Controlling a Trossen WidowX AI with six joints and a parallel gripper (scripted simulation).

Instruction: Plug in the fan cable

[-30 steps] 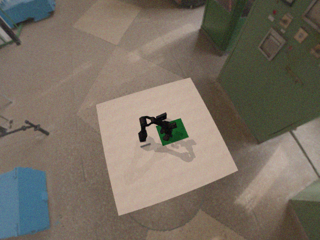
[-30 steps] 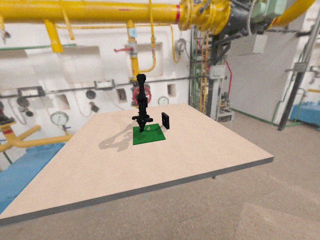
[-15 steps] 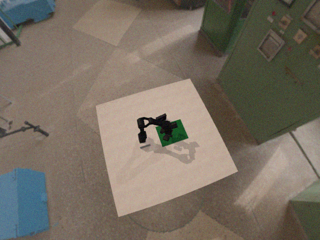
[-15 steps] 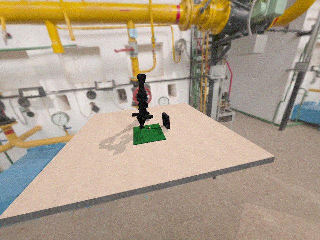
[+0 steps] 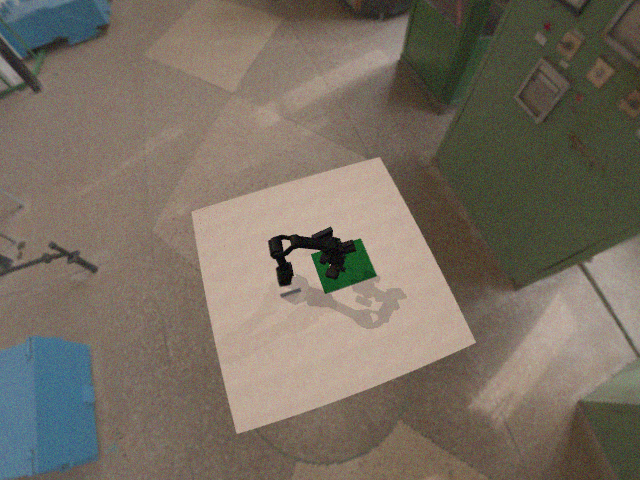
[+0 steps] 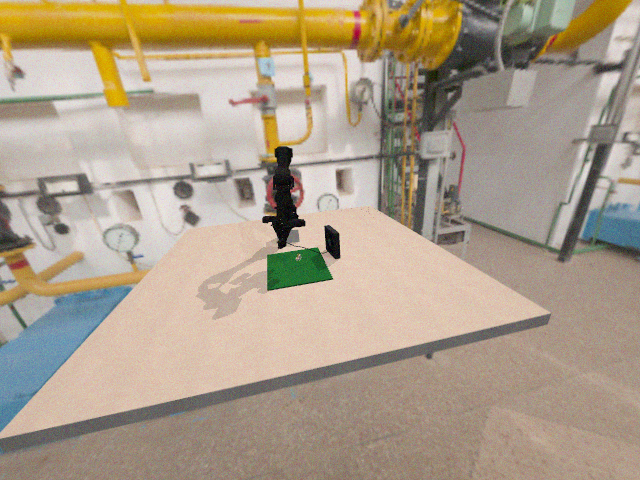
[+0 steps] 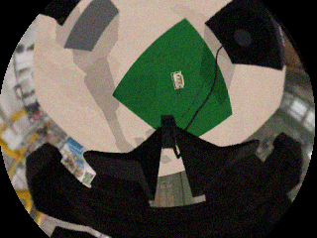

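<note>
My gripper tip is 12 cm above the green board, 5 cm to the right of it and 4 cm short of it. Also, from my gripper tip: dark plug: 1 cm to the right, 1 cm ahead; black fan: 20 cm to the left, 5 cm behind, 4 cm below.
</note>
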